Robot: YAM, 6 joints.
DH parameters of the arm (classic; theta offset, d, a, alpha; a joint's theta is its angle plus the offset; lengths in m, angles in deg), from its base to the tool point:
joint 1: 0 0.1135 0.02 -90
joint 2: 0 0 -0.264 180
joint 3: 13.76 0 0.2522 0
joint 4: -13.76 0 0.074 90
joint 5: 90 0 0 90
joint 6: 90 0.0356 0 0
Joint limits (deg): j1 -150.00..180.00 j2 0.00..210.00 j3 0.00..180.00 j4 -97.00..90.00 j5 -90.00..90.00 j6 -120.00..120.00
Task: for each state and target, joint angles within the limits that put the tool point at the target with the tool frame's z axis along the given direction. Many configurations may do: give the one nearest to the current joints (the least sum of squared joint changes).
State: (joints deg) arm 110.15 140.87 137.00 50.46 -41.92 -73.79
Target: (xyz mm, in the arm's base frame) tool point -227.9 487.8 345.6 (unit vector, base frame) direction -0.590 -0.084 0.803
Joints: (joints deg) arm 112.86 162.93 161.38 80.85 -35.19 -73.79
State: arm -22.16 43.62 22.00 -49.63 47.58 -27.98
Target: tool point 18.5 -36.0 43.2 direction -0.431 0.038 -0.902
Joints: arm -47.83 77.69 0.11 -31.81 17.08 -27.98
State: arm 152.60 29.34 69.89 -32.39 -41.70 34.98
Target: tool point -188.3 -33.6 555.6 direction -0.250 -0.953 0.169
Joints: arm 179.89 66.95 90.11 11.09 -72.52 34.98
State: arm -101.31 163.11 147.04 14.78 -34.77 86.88
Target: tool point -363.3 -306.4 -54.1 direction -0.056 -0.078 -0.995
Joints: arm -139.96 158.63 107.04 -33.07 -1.36 86.88
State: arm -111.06 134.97 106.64 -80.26 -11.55 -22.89
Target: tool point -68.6 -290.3 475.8 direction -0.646 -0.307 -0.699
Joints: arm -99.27 104.65 141.79 -96.92 36.02 -22.89
